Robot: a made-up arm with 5 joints.
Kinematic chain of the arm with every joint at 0, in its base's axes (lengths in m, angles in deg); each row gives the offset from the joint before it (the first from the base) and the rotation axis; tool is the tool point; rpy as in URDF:
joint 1: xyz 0 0 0.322 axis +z
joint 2: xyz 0 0 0 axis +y
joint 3: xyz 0.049 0 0.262 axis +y
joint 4: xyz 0.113 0 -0.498 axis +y
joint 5: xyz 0.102 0 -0.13 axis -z
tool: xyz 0 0 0 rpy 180 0 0
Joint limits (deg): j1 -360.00..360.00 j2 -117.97..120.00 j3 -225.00..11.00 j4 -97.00..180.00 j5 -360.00..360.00
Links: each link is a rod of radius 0.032 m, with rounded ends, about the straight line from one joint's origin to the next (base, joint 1, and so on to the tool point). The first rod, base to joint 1, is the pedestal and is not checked.
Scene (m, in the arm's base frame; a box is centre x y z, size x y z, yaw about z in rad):
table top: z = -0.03
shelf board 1: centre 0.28 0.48 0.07 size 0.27 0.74 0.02 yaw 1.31
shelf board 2: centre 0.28 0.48 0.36 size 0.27 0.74 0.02 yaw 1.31
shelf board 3: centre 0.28 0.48 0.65 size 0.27 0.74 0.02 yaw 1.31
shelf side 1: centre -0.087 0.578 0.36 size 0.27 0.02 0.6 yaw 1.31
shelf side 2: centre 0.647 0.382 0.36 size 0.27 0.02 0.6 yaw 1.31
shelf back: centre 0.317 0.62 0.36 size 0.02 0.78 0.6 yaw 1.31
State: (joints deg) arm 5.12 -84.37 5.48 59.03 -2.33
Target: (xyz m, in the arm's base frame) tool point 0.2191 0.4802 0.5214
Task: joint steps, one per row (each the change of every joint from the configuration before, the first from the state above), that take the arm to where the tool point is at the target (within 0.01 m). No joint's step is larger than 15 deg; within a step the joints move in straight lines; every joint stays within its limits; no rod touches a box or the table.
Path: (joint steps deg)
1: 12.07 8.22 -8.13 -3.96 0.00
2: 12.07 8.21 -8.14 -3.97 0.00
3: 12.07 8.22 -8.13 -3.96 0.00
4: 12.07 8.22 -8.13 -3.96 0.00
5: 12.07 8.22 -8.14 -3.97 0.00

